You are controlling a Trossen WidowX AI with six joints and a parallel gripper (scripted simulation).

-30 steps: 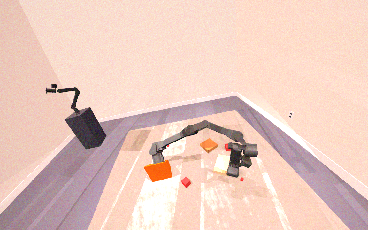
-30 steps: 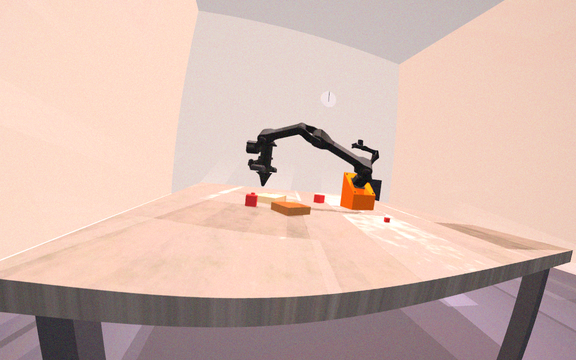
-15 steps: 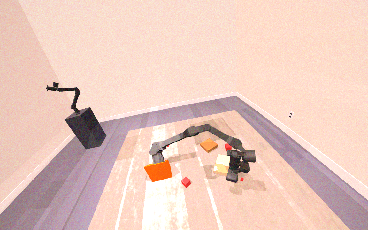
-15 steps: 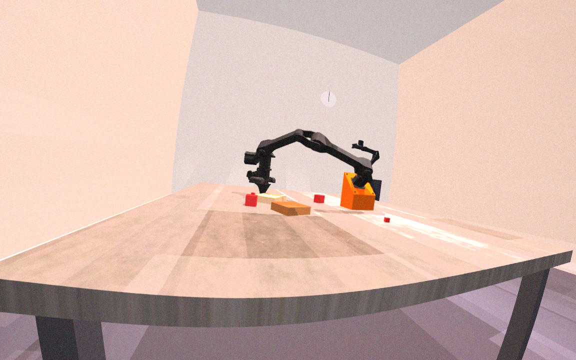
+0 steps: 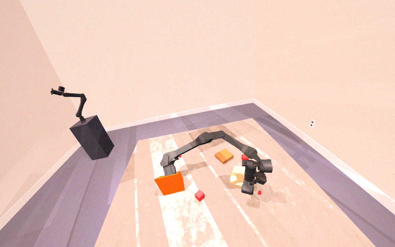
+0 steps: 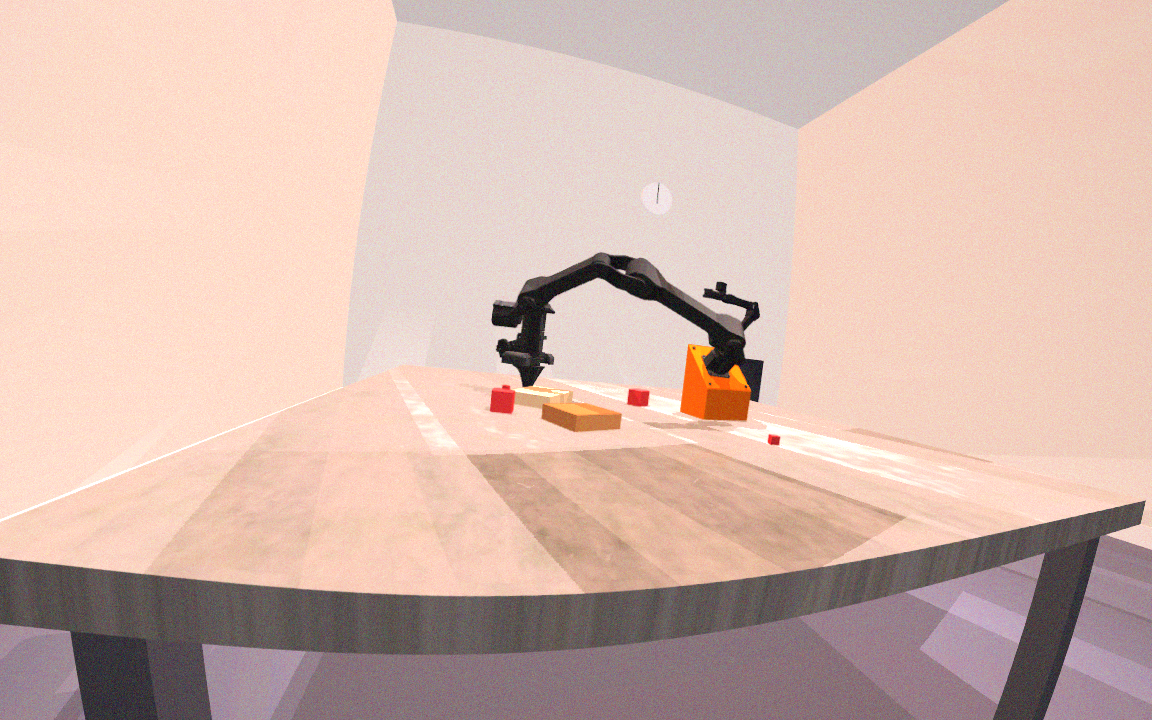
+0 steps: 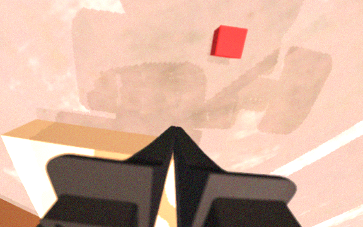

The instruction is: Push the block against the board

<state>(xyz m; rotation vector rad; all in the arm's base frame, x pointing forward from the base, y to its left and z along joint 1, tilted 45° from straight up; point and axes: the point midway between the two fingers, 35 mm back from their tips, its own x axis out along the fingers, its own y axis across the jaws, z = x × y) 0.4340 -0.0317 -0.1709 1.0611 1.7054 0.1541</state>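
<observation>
Now: the pale yellow flat piece 2 cm behind my gripper tip, 8 cm to the left of it and 1 cm above it. The rest, counted from my gripper tip: orange square block 5 cm behind, 29 cm to the left, 1 cm above.
</observation>
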